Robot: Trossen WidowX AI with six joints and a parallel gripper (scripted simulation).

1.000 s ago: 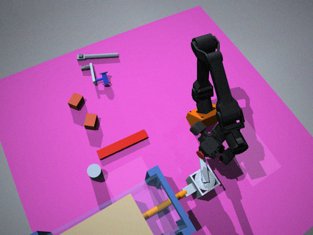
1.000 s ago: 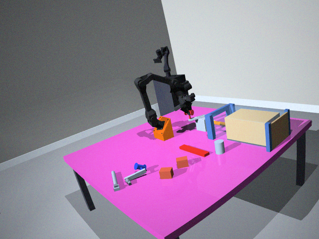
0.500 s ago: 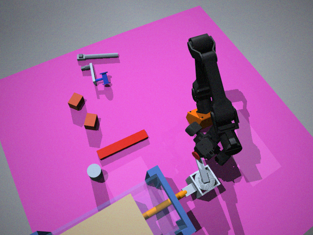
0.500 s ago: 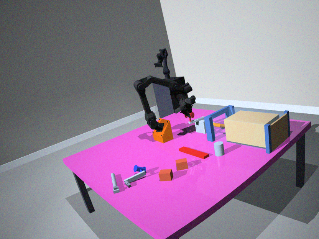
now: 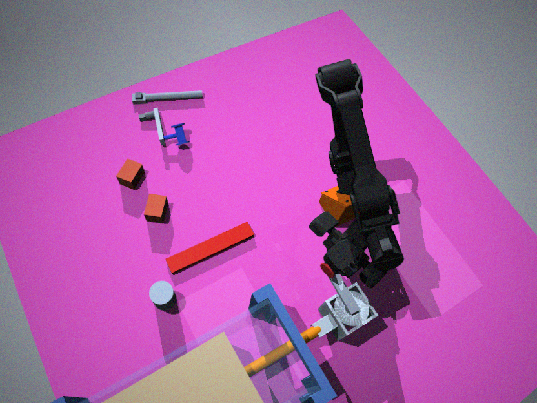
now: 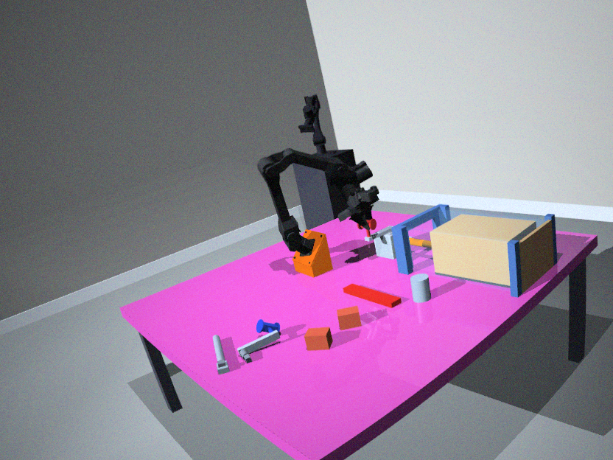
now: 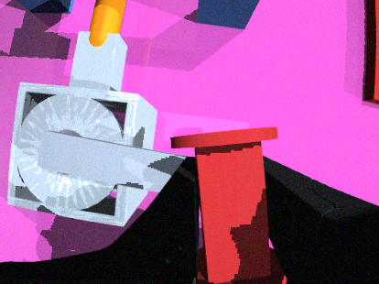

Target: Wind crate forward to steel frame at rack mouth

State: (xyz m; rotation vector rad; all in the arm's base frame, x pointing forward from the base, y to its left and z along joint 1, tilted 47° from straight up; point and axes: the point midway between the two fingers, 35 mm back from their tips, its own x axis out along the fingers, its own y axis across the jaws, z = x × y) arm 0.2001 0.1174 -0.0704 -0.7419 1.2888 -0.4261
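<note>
Now: gripper tip 10 mm past the winch handle, 40 mm to the right of it and 30 mm above it. Also, from my gripper tip: red knob (10 mm behind); blue steel frame (160 mm ahead, 80 mm to the left, 30 mm below); grey winch (20 mm behind, 90 mm to the left, 100 mm below).
</note>
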